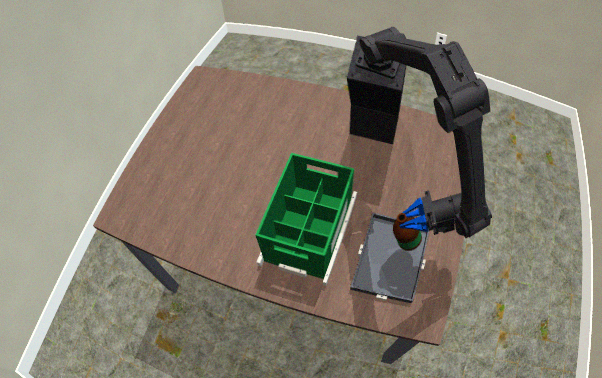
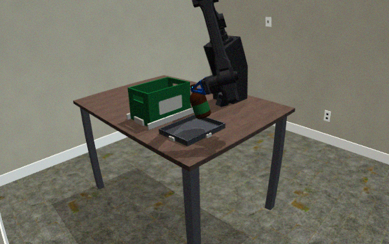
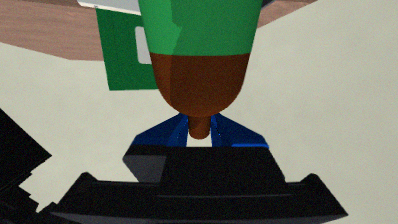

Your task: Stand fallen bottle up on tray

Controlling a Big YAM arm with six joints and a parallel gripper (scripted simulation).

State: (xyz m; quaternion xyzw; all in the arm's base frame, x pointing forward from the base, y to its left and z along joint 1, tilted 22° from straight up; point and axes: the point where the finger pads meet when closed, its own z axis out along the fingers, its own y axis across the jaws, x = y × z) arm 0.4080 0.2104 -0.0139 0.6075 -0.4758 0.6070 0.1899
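My hand is 1 cm past the bottle, 2 cm to the right of it and 5 cm above it. From my hand the other things lie so: tray: 2 cm ahead, 1 cm to the left, 18 cm below; green crate: 3 cm ahead, 26 cm to the right, 11 cm below.
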